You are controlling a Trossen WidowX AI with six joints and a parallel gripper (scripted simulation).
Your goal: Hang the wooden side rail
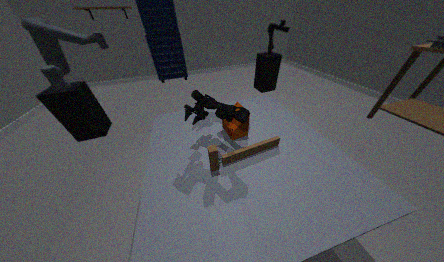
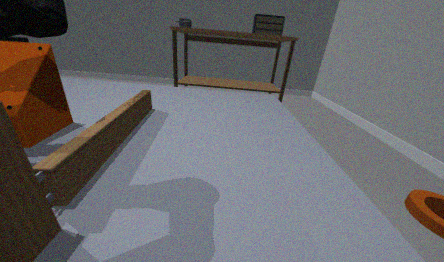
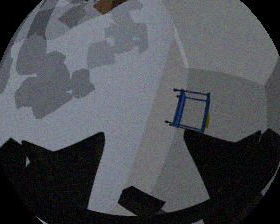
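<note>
My gripper tip is 28 cm short of the headboard post, 9 cm to the right of it and 10 cm above it.
</note>
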